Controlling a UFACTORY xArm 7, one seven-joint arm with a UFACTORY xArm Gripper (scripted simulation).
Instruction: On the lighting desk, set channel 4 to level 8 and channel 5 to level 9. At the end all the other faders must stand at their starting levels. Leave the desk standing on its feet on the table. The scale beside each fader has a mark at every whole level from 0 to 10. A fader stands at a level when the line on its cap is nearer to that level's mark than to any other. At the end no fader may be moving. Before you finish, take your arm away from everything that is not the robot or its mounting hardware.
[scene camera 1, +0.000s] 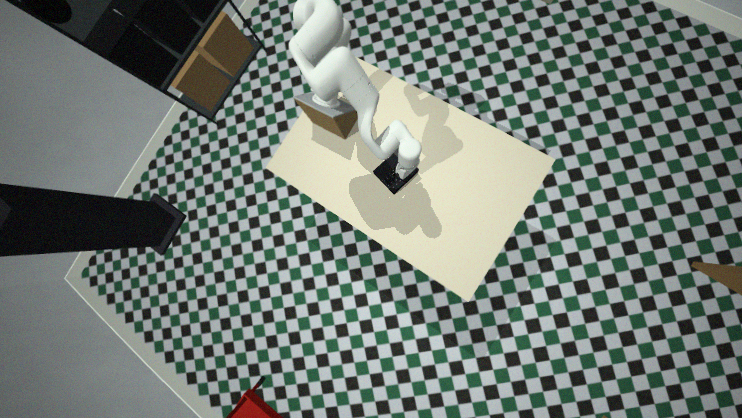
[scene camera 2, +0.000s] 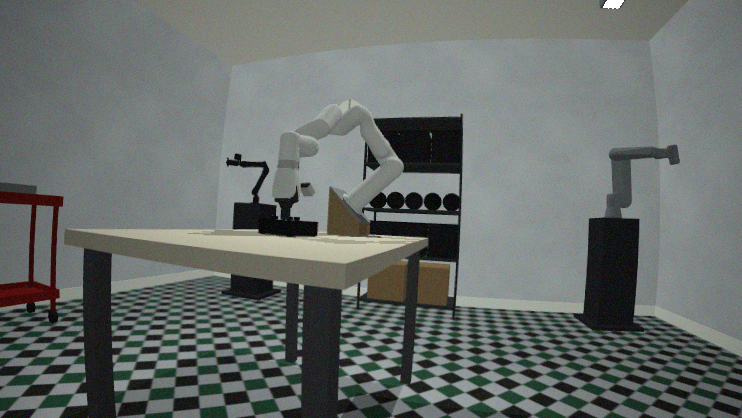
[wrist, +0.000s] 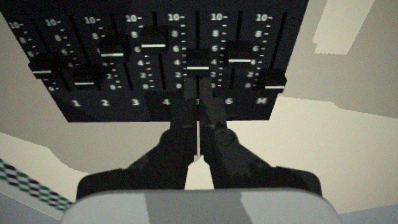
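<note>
My gripper (scene camera 2: 285, 219) is visible to me, and the wrist view (wrist: 197, 94) shows the gripper as well. I also see a channel 1 cap (wrist: 45, 65).
</note>
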